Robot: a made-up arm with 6 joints.
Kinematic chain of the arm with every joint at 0, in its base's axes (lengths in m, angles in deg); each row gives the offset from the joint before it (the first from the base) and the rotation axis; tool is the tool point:
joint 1: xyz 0 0 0.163 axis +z
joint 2: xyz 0 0 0 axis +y
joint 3: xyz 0 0 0.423 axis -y
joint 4: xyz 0 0 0 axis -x
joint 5: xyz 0.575 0 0 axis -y
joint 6: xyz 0 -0.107 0 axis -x
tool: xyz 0 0 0
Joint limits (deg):
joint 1: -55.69..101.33
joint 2: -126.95..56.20
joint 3: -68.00..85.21
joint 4: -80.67..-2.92
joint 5: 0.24..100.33
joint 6: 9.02..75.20
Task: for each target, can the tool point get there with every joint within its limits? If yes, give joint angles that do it. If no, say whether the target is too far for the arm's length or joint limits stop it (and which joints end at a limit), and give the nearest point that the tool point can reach.
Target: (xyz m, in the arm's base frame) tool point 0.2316 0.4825 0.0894
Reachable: yes | joints 74.90 24.61 -23.71 -23.84 75.87 26.01
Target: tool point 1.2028 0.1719 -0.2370
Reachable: no: too far | nearest point 0.8143 0.1164 0.0518 | short by 0.487 m
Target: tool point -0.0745 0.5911 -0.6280
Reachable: no: joint limits stop it (at a limit: joint 2, joint 4) | nearest point -0.0609 0.4832 -0.1705 | short by 0.470 m
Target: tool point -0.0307 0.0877 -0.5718
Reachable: no: joint limits stop it (at a limit: joint 1, joint 2, joint 4) | nearest point -0.0224 0.1999 -0.1664 | short by 0.421 m
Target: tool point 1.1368 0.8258 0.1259
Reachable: no: too far | nearest point 0.7424 0.5393 0.2519 | short by 0.503 m
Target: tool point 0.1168 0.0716 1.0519
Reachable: yes | joints 70.69 -24.68 42.29 -35.98 80.77 50.11
